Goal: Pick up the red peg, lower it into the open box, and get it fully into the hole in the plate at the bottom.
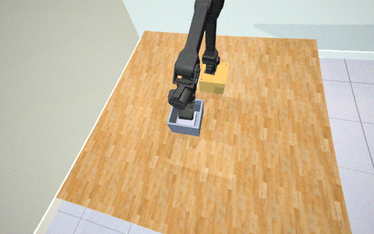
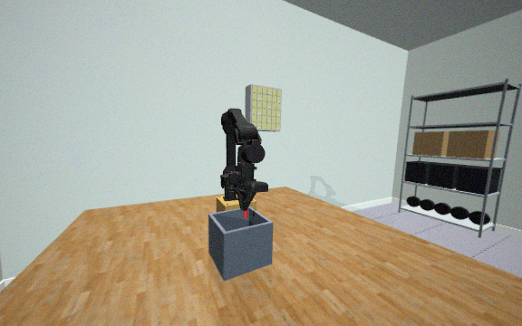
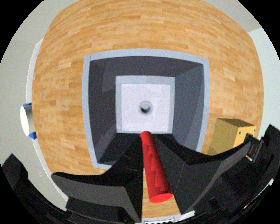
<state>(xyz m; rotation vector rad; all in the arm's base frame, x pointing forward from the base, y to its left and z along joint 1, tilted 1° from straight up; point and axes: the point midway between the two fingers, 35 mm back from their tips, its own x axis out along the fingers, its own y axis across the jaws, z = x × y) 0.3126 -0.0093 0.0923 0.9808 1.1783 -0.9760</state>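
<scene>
The red peg is 1 cm to the left of my gripper tip and 2 cm above it.
</scene>
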